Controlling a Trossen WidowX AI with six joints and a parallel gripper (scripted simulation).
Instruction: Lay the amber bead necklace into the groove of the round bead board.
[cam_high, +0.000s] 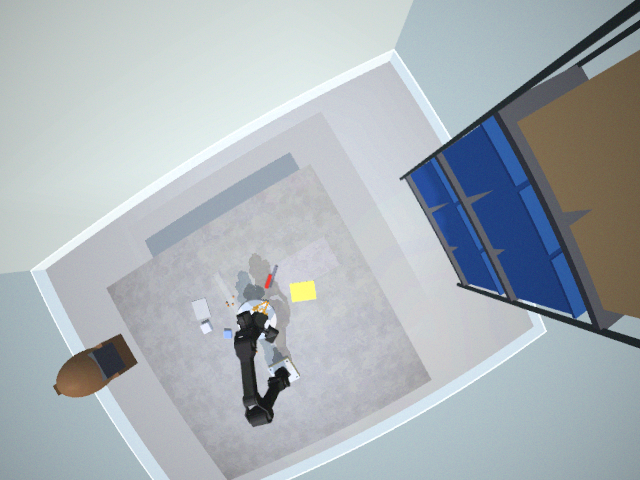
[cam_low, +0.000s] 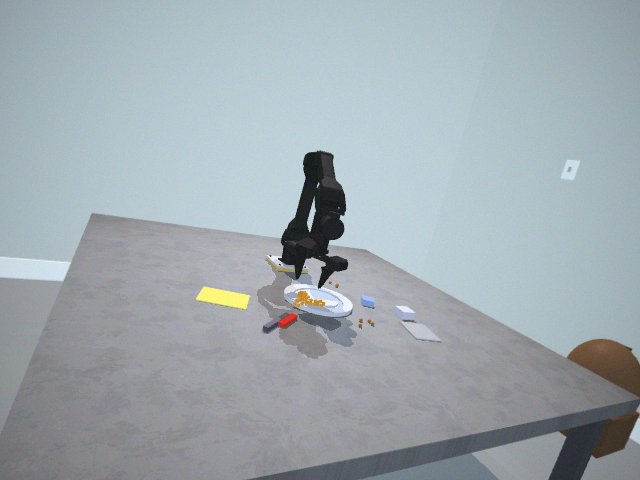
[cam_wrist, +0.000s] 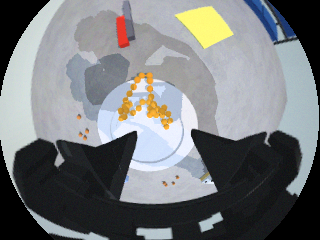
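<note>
Right now the round white bead board is 4 cm below my gripper tip, 3 cm to the left of it and 2 cm ahead of it. Also, from my gripper tip: yellow sheet (24 cm to the right, 5 cm below, 2 cm behind); then blue block (20 cm to the left, 6 cm ahead, 4 cm below); then grey tool (16 cm to the right, 13 cm ahead, 4 cm below).
</note>
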